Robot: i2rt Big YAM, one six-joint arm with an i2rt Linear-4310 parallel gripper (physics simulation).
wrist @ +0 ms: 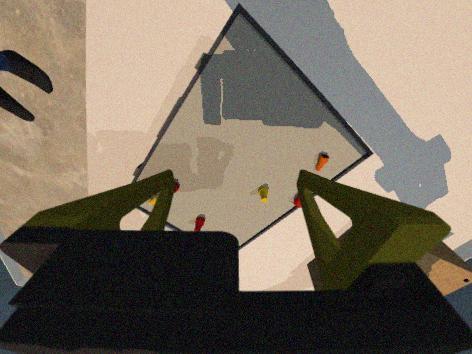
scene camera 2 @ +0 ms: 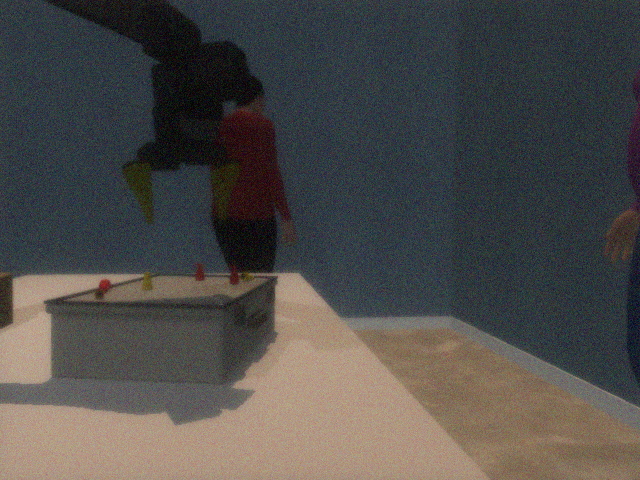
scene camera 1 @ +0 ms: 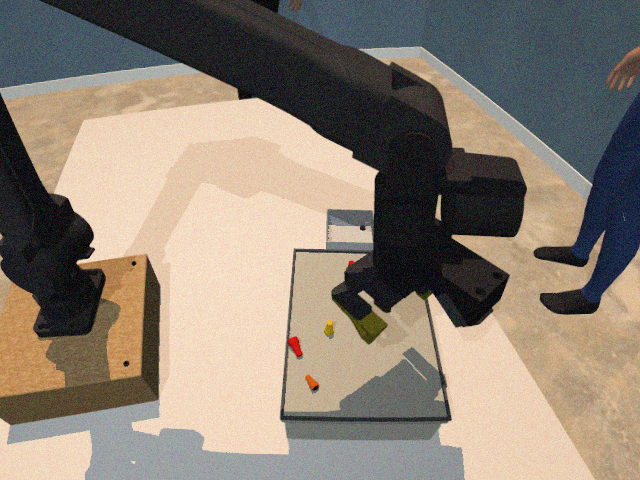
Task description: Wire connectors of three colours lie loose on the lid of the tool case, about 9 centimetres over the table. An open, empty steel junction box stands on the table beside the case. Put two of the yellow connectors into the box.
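Places are measured from the arm's base along level axes (x ahead, y left, z up), in metres.
Pixels of known places: gripper, fingertip midpoint: (wrist: 235, 176) (scene camera 2: 187, 222) (scene camera 1: 394, 318); arm's base, origin of the base link: (scene camera 1: 73, 304).
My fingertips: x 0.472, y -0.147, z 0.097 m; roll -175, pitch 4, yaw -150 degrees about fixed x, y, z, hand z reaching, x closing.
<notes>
Ahead of a thing's pixels: the offset from my fingertips to its top centre.
My gripper (scene camera 1: 400, 316) (scene camera 2: 186, 221) (wrist: 235, 176) is open and empty, high above the lid of the grey tool case {0.015 m back, 0.060 m left, 0.095 m down} (scene camera 1: 307, 289) (scene camera 2: 139, 343) (wrist: 270, 150). One yellow connector {0.070 m back, 0.053 m left, 0.074 m down} (scene camera 1: 329, 328) (scene camera 2: 147, 281) (wrist: 263, 193) stands upright near the lid's middle left in scene camera 1. A second yellow connector shows in scene camera 2 (scene camera 2: 247, 276) and in the wrist view (wrist: 153, 200), partly behind a finger; the arm hides it in scene camera 1. The steel junction box {0.024 m ahead, 0.333 m left, 0.150 m down} (scene camera 1: 349, 245) stands just behind the case, partly hidden by the arm. No connector can be made out in its visible part.
A red connector {0.121 m back, 0.029 m left, 0.083 m down} (scene camera 1: 295, 346) and an orange connector {0.106 m back, 0.025 m right, 0.087 m down} (scene camera 1: 311, 382) (wrist: 322, 161) lie near the lid's left edge. Two more red connectors {0.016 m back, 0.160 m left, 0.071 m down} (scene camera 2: 199, 272) {0.046 m ahead, 0.118 m left, 0.071 m down} (scene camera 2: 234, 274) stand towards the back. The arm's wooden base block (scene camera 1: 124, 310) is left of the case.
</notes>
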